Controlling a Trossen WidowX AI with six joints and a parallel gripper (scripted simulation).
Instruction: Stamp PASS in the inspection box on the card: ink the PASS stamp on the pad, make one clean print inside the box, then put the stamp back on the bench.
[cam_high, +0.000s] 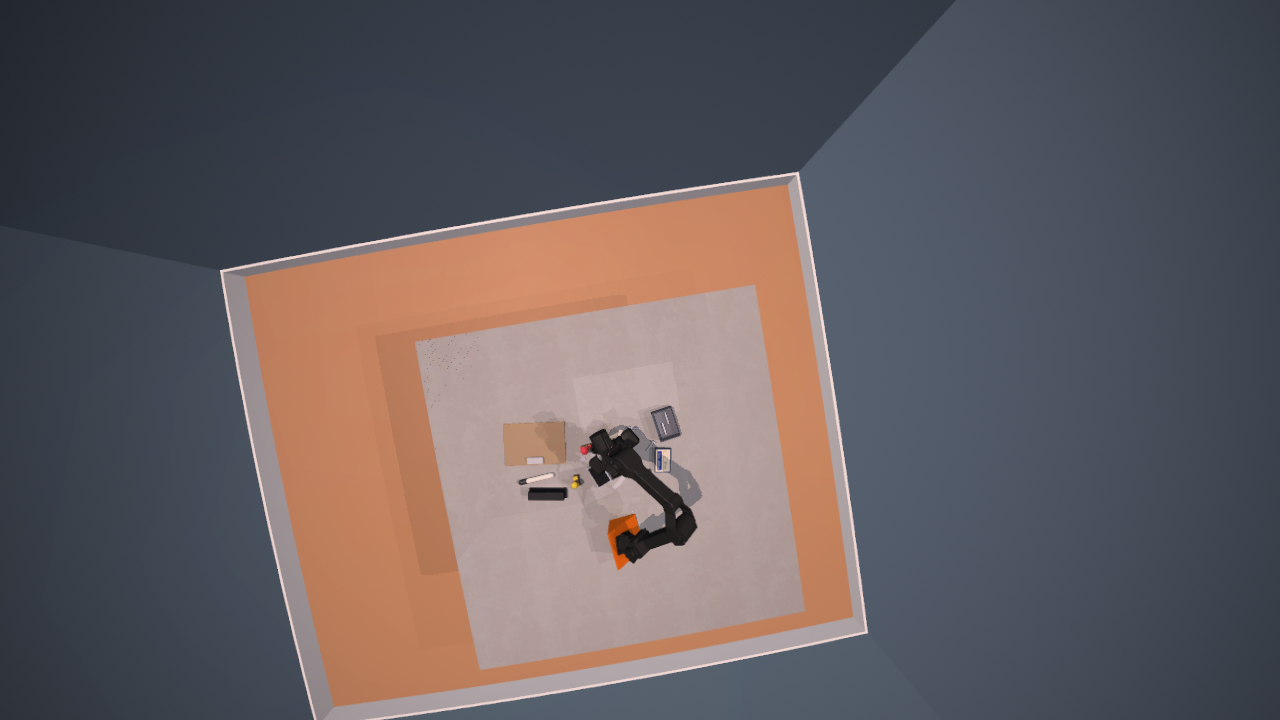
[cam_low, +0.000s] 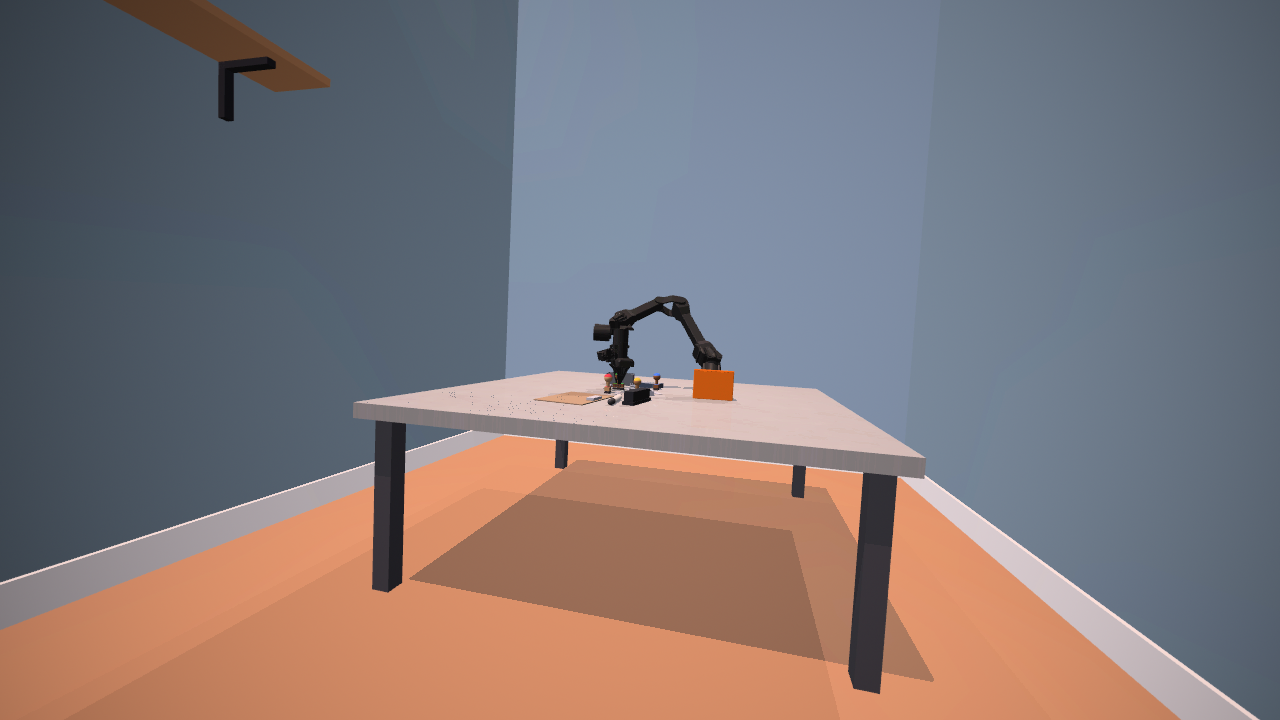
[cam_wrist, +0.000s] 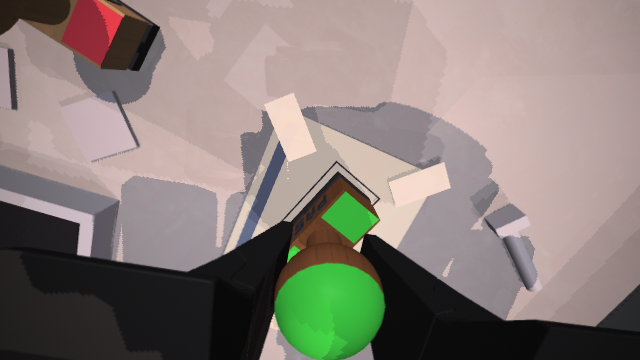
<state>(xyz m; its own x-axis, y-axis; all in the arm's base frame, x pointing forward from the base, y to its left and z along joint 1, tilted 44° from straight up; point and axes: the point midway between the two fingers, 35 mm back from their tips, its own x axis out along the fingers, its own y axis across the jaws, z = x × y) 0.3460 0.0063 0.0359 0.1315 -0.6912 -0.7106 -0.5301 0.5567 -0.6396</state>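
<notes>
The pass stamp lies right at my gripper tip. From my gripper tip the other things lie so: cream card (10 mm behind, 10 mm to the right, 20 mm below); then red stamp (110 mm to the left); then ink pad (110 mm behind, 80 mm to the left, 20 mm below).
</notes>
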